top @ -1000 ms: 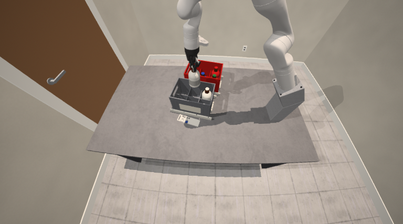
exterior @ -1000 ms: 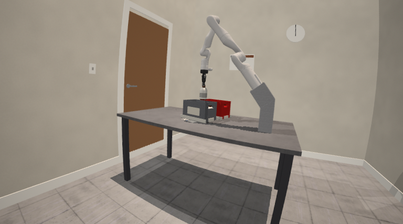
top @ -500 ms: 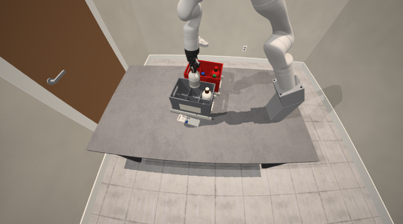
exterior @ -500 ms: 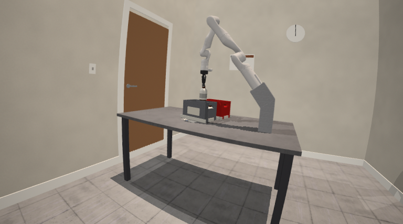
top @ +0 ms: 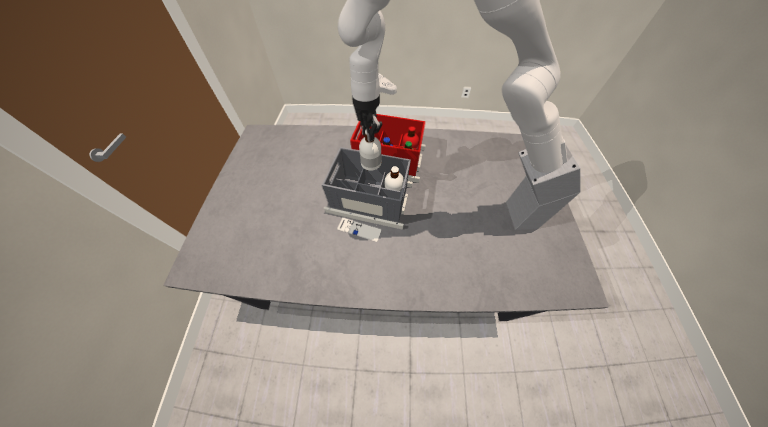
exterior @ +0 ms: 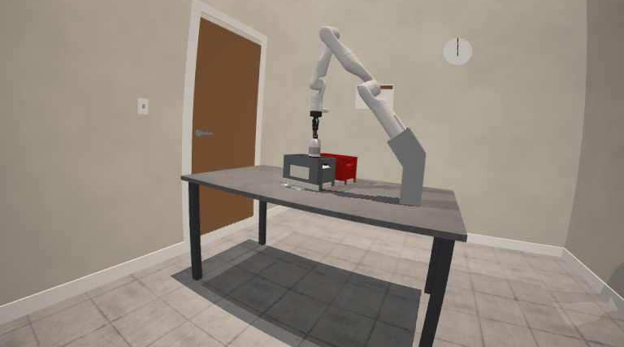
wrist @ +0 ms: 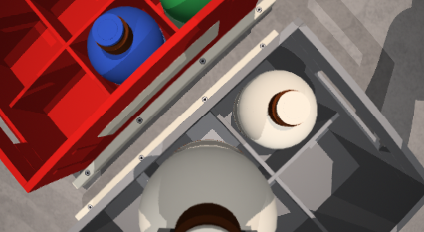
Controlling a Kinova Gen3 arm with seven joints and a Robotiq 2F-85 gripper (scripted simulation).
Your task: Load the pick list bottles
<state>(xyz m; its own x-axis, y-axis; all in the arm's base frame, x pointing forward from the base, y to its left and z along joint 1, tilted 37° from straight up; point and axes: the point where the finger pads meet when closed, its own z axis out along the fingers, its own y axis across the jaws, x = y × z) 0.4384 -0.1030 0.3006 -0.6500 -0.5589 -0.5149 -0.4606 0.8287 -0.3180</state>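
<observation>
Now: the grey crate 230 mm below my hand and 40 mm to the left of it. The rest, counted from my hand: red crate: 230 mm below, 180 mm to the right, 60 mm behind; blue-label bottle: 230 mm below, 140 mm to the right, 50 mm behind; green-label bottle: 230 mm below, 140 mm behind, 120 mm to the right.
</observation>
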